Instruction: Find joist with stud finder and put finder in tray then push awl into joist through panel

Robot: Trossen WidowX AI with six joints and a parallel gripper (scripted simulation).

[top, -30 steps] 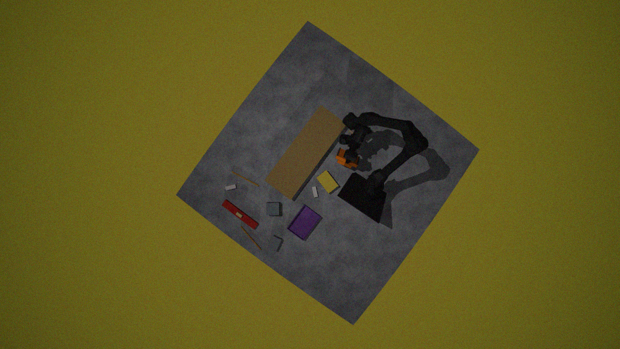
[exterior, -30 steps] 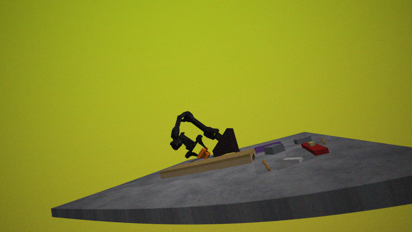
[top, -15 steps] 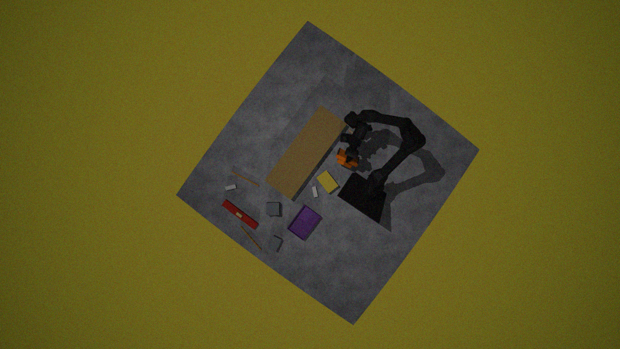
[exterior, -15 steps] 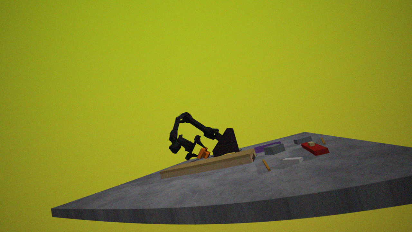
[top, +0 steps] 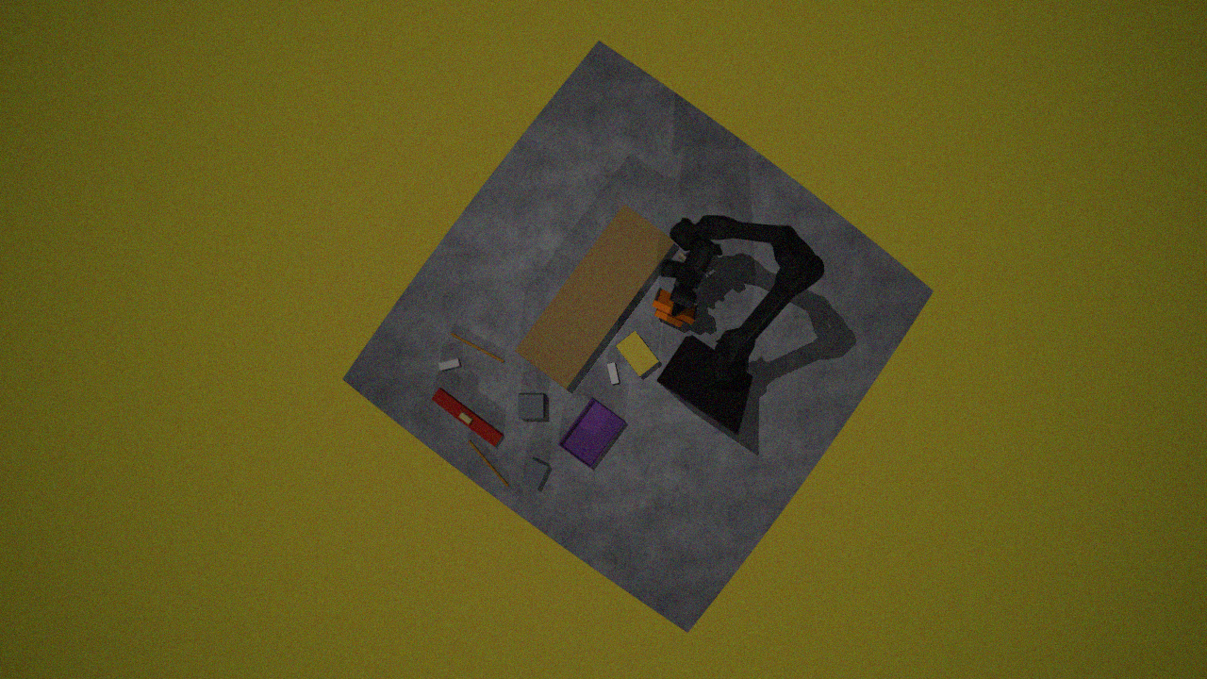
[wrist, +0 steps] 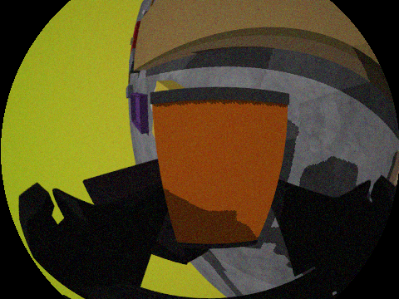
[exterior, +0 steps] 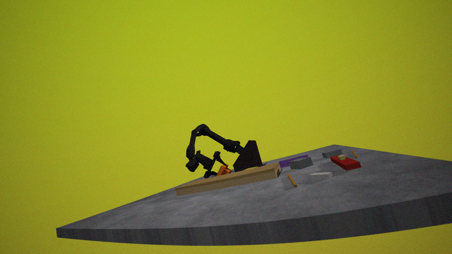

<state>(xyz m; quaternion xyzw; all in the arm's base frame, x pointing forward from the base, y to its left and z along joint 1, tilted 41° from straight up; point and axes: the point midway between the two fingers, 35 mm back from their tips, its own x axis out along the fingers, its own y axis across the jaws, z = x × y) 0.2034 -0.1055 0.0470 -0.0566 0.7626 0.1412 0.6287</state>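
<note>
My gripper tip is now 2 cm short of the awl, 14 cm to the left of it and 5 cm above it. Round my gripper tip: yellow block: 1 cm behind, 16 cm to the left, 4 cm below; purple tray: 6 cm behind, 42 cm to the left, 4 cm below; orange stud finder: 2 cm behind, 1 cm to the left, 2 cm below.
</note>
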